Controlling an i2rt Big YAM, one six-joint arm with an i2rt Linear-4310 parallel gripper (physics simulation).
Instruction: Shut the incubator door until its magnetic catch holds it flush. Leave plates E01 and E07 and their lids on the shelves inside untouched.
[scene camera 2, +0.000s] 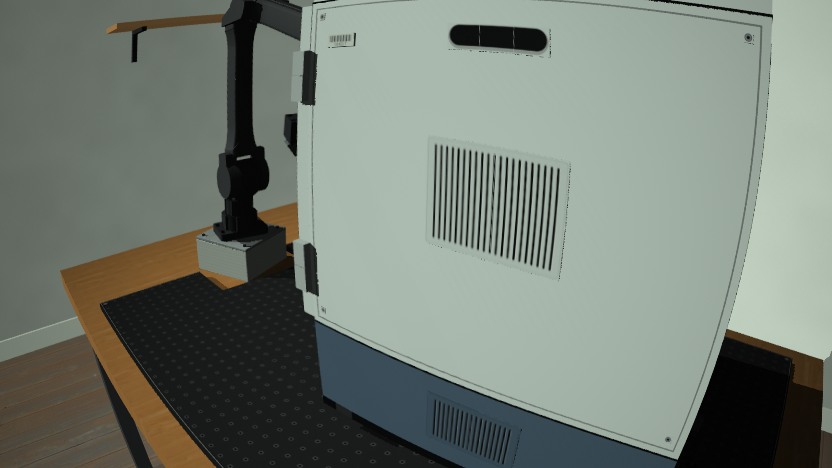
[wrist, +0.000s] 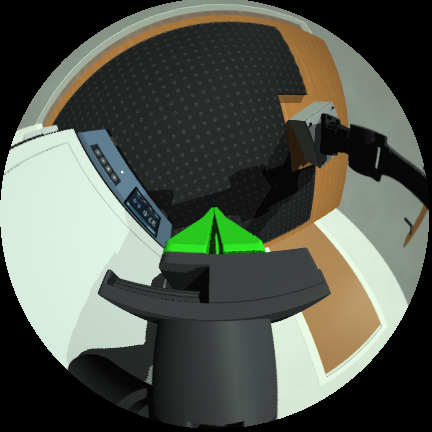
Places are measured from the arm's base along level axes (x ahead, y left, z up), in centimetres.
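Pixels of known places: gripper, between the fingertips: (wrist: 213, 212); arm's base, origin of its link: (scene camera 2: 239, 231) (wrist: 328, 134).
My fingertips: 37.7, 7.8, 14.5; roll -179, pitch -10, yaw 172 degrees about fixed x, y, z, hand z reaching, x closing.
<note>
For each thing: its top centre in the pictures, then the offset to it from my fingertips, as dx, dy, dz. "*": a spot on its surface instead. Level surfaces: height alone.
- cabinet, a spot on its surface: (scene camera 2: 628, 232) * +55.1, -6.0, +12.4
- blue control panel, a spot on its surface: (wrist: 117, 167) * +17.2, -5.6, -15.3
- black perforated board, height of its surface: dz -20.8
- wooden table, height of its surface: dz -22.1
The incubator door (scene camera 2: 303, 192) (wrist: 55, 215) is white. In the scene view its narrow edge shows along the hinged left side of the cabinet (scene camera 2: 628, 232). In the wrist view its outer face fills the left side and lies along the blue control panel (wrist: 117, 167); whether it is fully flush cannot be told. My gripper (wrist: 213, 212) is shut and empty, its green fingertips together to the right of the panel's lower end, above the dark board. In the scene view the gripper is hidden behind the incubator. Plates E01 and E07, their lids and the shelves are hidden.
A black perforated board (scene camera 2: 232, 360) (wrist: 200, 100) lies on the wooden table (scene camera 2: 87, 285) (wrist: 325, 70). The arm's grey base block (scene camera 2: 224, 259) (wrist: 305, 131) stands near the table's back edge. Two hinges (scene camera 2: 308, 78) (scene camera 2: 310, 267) stick out at the incubator's side. A wooden shelf (scene camera 2: 168, 23) is on the wall.
</note>
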